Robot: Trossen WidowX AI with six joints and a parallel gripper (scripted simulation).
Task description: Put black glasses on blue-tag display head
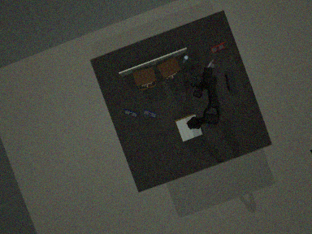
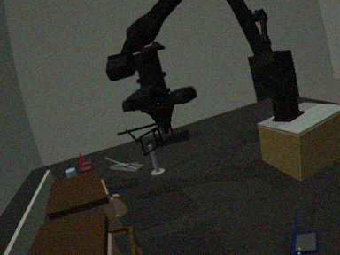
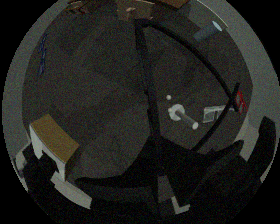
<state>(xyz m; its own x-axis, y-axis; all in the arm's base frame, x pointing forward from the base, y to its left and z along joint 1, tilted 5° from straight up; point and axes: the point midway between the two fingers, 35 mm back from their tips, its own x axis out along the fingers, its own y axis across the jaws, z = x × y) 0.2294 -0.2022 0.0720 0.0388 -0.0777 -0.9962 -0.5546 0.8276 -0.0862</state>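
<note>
The white stand lies 3 cm ahead of my gripper tip, 7 cm to the right of it and 10 cm below it. The rest, counted from my gripper tip: pale blue tag 26 cm ahead, 5 cm to the right, 7 cm below; white strip 39 cm ahead, 20 cm to the left, 7 cm below; black bar 11 cm behind, 30 cm to the right, 10 cm below.
</note>
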